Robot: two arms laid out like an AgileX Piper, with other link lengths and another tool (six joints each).
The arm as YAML. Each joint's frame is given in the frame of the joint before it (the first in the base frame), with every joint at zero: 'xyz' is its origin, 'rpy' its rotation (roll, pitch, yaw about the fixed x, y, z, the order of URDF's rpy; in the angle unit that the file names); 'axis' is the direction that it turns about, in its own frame. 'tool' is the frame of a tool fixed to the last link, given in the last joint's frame.
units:
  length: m
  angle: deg
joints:
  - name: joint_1
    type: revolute
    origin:
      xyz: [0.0, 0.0, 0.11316]
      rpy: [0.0, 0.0, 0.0]
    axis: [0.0, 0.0, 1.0]
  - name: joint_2
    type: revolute
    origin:
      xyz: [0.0, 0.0, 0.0]
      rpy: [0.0, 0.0, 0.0]
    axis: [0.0, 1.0, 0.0]
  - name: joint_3
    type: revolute
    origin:
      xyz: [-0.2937, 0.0, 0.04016]
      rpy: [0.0, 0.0, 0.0]
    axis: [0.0, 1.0, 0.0]
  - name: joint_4
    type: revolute
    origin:
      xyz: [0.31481, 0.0, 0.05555]
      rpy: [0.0, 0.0, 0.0]
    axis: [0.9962, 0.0, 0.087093]
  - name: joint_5
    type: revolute
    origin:
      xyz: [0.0, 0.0, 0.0]
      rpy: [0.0, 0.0, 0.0]
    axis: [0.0, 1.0, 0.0]
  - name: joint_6
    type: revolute
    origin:
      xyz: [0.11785, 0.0, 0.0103]
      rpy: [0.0, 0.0, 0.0]
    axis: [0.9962, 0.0, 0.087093]
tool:
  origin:
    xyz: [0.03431, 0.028, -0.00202]
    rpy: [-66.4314, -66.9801, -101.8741]
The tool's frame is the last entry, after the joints.
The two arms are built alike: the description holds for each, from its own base.
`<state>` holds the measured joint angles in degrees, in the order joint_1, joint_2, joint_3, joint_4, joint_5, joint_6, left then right.
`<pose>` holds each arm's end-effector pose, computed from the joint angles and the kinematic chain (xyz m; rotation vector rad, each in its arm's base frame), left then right.
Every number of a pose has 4 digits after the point. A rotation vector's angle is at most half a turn.
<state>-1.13 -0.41 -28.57 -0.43 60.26 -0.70 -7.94 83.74 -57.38 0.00 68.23 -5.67</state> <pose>0.0893 0.0252 0.2799 -2.3329 0.3406 -1.5171 0.3088 -0.0154 0.1671 -2.8892 0.6335 -0.0699</pose>
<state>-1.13 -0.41 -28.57 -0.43 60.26 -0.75 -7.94 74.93 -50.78 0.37 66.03 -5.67</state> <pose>0.0893 0.0252 0.2799 -2.3334 0.3396 -1.5173 0.2788 -0.0103 0.1768 -2.8744 0.6236 -0.1823</pose>
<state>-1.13 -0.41 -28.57 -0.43 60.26 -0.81 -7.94 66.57 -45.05 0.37 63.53 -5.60</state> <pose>0.0893 0.0252 0.2799 -2.3341 0.3384 -1.5175 0.2536 -0.0068 0.1836 -2.8594 0.6101 -0.3130</pose>
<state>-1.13 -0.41 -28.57 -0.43 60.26 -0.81 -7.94 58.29 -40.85 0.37 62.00 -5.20</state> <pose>0.0893 0.0252 0.2799 -2.3341 0.3384 -1.5175 0.2321 -0.0038 0.1942 -2.8342 0.6018 -0.4551</pose>
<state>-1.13 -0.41 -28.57 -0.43 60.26 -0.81 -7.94 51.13 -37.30 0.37 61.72 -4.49</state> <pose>0.0893 0.0252 0.2799 -2.3341 0.3384 -1.5175 0.2118 -0.0009 0.1999 -2.8093 0.6054 -0.5533</pose>
